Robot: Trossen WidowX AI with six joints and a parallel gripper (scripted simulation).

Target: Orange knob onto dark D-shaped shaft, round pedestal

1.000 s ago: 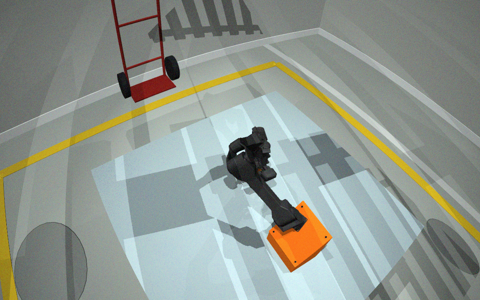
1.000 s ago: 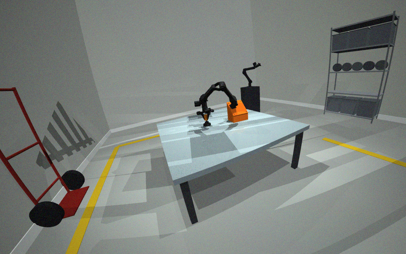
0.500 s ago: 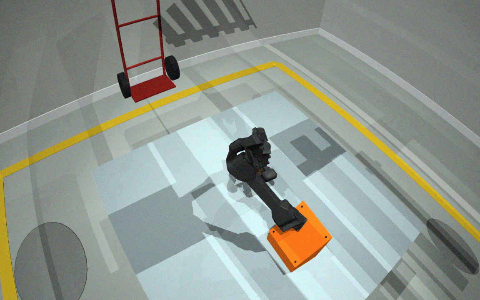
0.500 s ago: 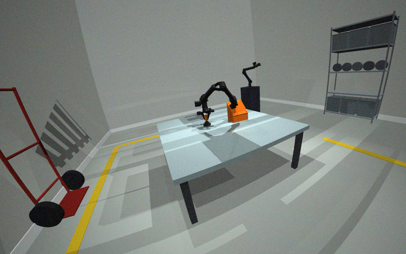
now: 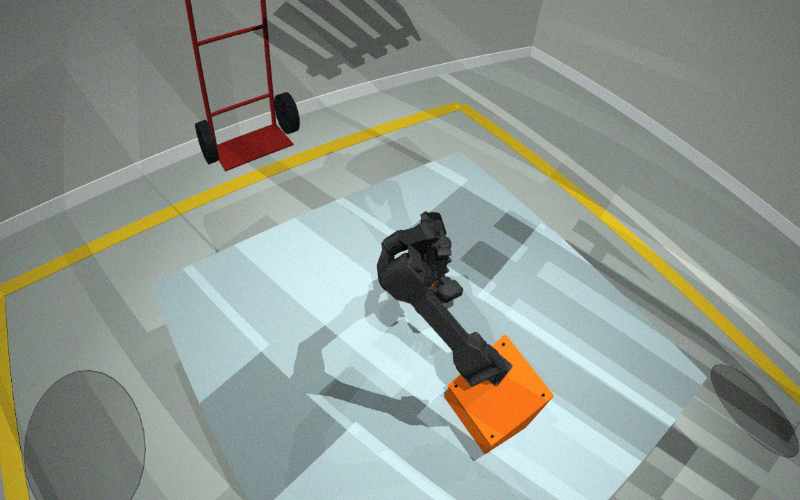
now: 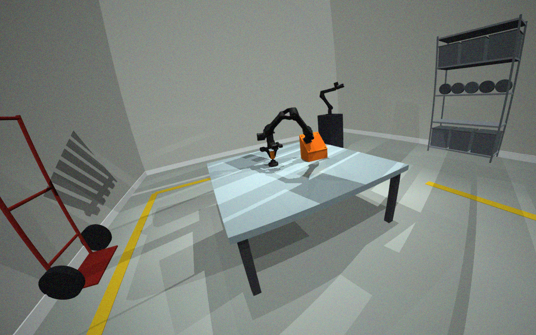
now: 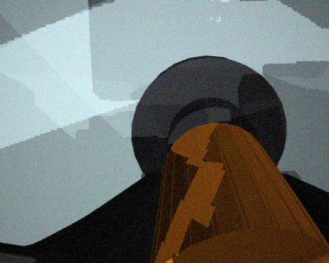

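The orange knob lies 2 cm above my gripper tip. From my gripper tip the other things lie so: round dark pedestal 4 cm below.
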